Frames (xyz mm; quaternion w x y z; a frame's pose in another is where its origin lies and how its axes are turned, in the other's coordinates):
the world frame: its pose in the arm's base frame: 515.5 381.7 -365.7 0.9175 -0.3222 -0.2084 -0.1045
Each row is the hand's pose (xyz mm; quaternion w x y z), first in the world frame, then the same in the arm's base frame.
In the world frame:
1: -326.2 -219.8 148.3 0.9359 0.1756 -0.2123 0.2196
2: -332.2 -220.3 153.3 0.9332 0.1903 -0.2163 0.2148
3: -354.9 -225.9 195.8 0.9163 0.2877 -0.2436 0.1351
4: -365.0 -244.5 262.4 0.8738 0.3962 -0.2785 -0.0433
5: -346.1 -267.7 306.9 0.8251 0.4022 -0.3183 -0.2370
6: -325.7 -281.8 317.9 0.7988 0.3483 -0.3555 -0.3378
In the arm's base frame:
1: 106.4 325.2 -287.4 0.8940 -0.2084 -0.3374 0.2087
2: 99.3 328.4 -286.3 0.8949 -0.1934 -0.3436 0.2089
3: 63.8 352.3 -263.5 0.8968 -0.0849 -0.4010 0.1667
4: 27.8 380.9 -210.8 0.8668 0.0619 -0.4930 0.0413
5: 23.0 390.1 -158.2 0.7955 0.1193 -0.5824 -0.1173
6: 33.2 385.1 -133.6 0.7358 0.0954 -0.6379 -0.2063

